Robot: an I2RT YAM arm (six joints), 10 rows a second.
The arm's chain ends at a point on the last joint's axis. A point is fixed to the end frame.
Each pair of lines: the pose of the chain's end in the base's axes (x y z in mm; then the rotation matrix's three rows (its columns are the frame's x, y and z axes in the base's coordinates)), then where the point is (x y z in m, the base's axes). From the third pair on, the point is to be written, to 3 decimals.
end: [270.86 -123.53 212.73], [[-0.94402 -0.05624 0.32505], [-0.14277 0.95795 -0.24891], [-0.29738 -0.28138 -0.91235]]
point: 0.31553 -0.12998 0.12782
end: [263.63 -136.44 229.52], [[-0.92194 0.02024 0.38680], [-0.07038 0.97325 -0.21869], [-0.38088 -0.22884 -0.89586]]
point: 0.31489 -0.14099 0.14828
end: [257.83 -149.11 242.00], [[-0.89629 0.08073 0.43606], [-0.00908 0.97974 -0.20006], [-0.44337 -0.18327 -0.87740]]
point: 0.314 -0.153 0.164
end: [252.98 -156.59 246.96], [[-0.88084 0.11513 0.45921], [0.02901 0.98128 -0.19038], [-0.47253 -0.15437 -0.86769]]
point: 0.312 -0.160 0.171
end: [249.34 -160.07 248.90], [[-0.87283 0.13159 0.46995], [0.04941 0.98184 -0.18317], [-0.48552 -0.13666 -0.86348]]
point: 0.309 -0.163 0.174
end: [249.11 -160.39 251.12], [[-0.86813 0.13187 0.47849], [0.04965 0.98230 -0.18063], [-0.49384 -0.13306 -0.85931]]
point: 0.310 -0.163 0.177
